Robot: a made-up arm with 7 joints. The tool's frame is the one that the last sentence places.
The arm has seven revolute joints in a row. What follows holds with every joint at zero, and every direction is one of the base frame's.
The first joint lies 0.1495 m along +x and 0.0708 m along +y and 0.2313 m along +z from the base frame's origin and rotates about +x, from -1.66 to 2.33 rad.
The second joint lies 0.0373 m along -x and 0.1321 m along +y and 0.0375 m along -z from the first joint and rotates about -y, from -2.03 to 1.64 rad.
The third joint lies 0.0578 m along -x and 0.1 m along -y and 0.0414 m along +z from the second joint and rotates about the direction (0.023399, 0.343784, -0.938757), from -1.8 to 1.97 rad.
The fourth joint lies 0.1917 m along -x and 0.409 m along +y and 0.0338 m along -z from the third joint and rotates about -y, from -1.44 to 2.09 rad.
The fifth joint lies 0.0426 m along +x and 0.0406 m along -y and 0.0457 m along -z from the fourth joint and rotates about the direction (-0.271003, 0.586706, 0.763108), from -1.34 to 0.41 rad.
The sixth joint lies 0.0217 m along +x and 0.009 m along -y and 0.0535 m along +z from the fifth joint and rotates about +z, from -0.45 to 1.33 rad.
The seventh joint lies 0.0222 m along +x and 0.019 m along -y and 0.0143 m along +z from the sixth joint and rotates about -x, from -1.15 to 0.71 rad.
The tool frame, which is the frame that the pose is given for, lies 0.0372 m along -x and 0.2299 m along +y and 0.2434 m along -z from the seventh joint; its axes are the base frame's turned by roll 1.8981, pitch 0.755 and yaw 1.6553 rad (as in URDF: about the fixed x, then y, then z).
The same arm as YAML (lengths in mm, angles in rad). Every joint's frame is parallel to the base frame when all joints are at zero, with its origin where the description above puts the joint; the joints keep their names.
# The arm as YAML. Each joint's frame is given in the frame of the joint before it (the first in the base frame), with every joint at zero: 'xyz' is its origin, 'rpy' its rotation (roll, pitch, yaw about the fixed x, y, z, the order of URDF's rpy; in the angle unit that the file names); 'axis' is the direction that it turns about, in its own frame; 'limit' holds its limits. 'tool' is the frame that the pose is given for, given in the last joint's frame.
units:
  length: mm
  angle: rad
joints:
  - name: joint 1
    type: revolute
    origin:
      xyz: [149.5, 70.8, 231.3]
      rpy: [0.0, 0.0, 0.0]
    axis: [1.0, 0.0, 0.0]
    limit:
      lower: -1.66
      upper: 2.33
  - name: joint 2
    type: revolute
    origin:
      xyz: [-37.3, 132.1, -37.5]
      rpy: [0.0, 0.0, 0.0]
    axis: [0.0, -1.0, 0.0]
    limit:
      lower: -2.03
      upper: 1.64
  - name: joint 3
    type: revolute
    origin:
      xyz: [-57.8, -100.0, 41.4]
      rpy: [0.0, 0.0, 0.0]
    axis: [0.023399, 0.343784, -0.938757]
    limit:
      lower: -1.8
      upper: 1.97
  - name: joint 4
    type: revolute
    origin:
      xyz: [-191.7, 409.0, -33.8]
      rpy: [0.0, 0.0, 0.0]
    axis: [0.0, -1.0, 0.0]
    limit:
      lower: -1.44
      upper: 2.09
  - name: joint 5
    type: revolute
    origin:
      xyz: [42.6, -40.6, -45.7]
      rpy: [0.0, 0.0, 0.0]
    axis: [-0.271003, 0.586706, 0.763108]
    limit:
      lower: -1.34
      upper: 0.41
  - name: joint 6
    type: revolute
    origin:
      xyz: [21.7, -9.0, 53.5]
      rpy: [0.0, 0.0, 0.0]
    axis: [0.0, 0.0, 1.0]
    limit:
      lower: -0.45
      upper: 1.33
  - name: joint 7
    type: revolute
    origin:
      xyz: [22.2, -19.0, 14.3]
      rpy: [0.0, 0.0, 0.0]
    axis: [-1.0, 0.0, 0.0]
    limit:
      lower: -1.15
      upper: 0.71
tool:
  origin:
    xyz: [-37.2, 229.9, -243.4]
    rpy: [1.8981, 0.755, 1.6553]

